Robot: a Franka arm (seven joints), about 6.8 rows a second.
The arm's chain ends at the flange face. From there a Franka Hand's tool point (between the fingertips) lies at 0.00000 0.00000 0.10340 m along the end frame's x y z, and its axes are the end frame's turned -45 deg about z.
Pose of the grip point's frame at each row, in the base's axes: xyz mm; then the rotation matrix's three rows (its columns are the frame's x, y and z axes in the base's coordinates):
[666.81 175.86 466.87], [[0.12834 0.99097 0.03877], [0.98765 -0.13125 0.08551], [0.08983 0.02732 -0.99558]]
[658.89 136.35 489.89], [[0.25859 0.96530 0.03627], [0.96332 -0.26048 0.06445], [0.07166 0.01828 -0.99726]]
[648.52 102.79 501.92], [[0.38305 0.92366 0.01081], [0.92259 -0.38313 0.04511], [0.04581 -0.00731 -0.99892]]
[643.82 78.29 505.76], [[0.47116 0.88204 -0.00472], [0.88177 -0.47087 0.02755], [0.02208 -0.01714 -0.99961]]
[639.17 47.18 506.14], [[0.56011 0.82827 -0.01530], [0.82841 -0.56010 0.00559], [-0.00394 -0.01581 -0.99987]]
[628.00 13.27 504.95], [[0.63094 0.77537 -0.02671], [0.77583 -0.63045 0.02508], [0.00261 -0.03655 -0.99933]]
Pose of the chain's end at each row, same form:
[662.80 167.02 569.81], [[0.79147 0.60997 0.03877], [0.60557 -0.79118 0.08551], [0.08284 -0.04420 -0.99558]]
[655.14 129.69 593.01], [[0.86542 0.49972 0.03627], [0.49698 -0.86536 0.06445], [0.06360 -0.03775 -0.99726]]
[647.40 98.13 605.21], [[0.92398 0.38227 0.01081], [0.38146 -0.92328 0.04511], [0.02722 -0.03756 -0.99892]]
[644.31 75.44 609.12], [[0.95686 0.29054 -0.00472], [0.29055 -0.95646 0.02755], [0.00349 -0.02773 -0.99961]]
[640.75 46.60 609.53], [[0.98173 0.18962 -0.01530], [0.18972 -0.98182 0.00559], [-0.01397 -0.00839 -0.99987]]
[630.76 10.68 608.28], [[0.99441 0.10213 -0.02671], [0.10280 -0.99439 0.02508], [-0.02400 -0.02769 -0.99933]]

